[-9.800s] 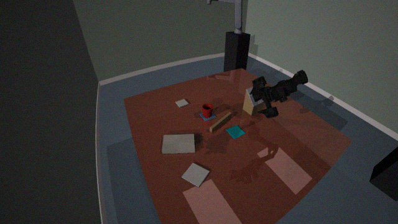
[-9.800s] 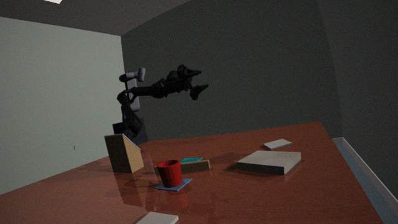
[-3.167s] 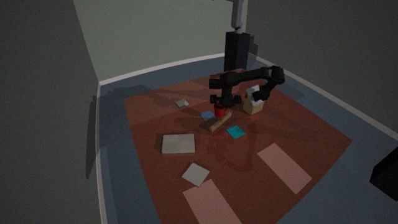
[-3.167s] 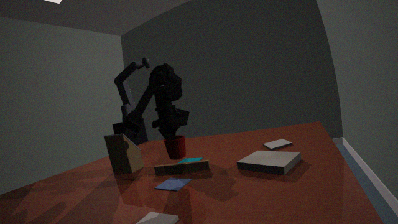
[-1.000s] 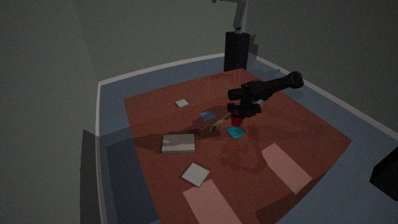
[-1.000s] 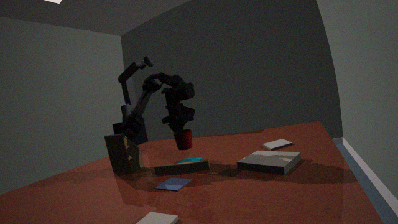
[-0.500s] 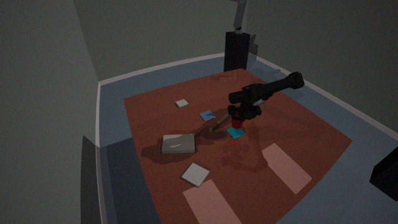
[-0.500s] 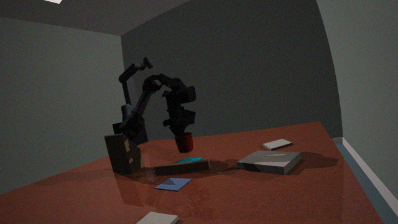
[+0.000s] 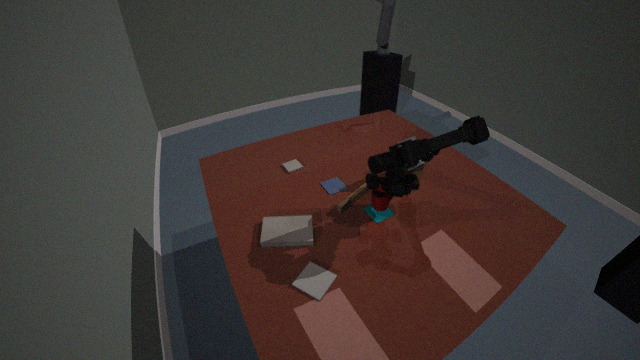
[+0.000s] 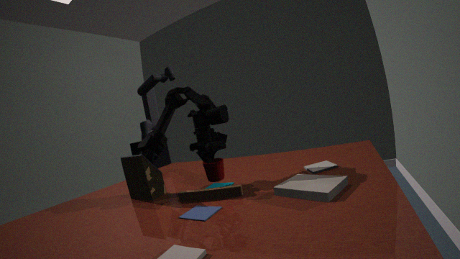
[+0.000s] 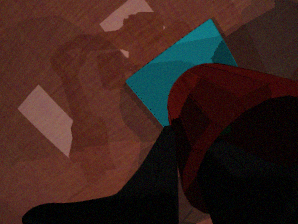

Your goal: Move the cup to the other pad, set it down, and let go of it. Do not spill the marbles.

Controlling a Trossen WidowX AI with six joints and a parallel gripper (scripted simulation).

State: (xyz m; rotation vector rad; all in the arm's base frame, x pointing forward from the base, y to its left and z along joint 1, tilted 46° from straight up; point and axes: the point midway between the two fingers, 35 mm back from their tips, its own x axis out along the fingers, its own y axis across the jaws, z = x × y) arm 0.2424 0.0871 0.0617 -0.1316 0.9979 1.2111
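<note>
My gripper tip is 20 mm short of the teal pad, 20 mm to the left of it and 80 mm above it. The rest, counted from my gripper tip: wooden bar 50 mm ahead, 130 mm to the right, 60 mm below; red cup 20 mm ahead, 20 mm to the right; blue pad 80 mm ahead, 240 mm to the right, 80 mm below.
</note>
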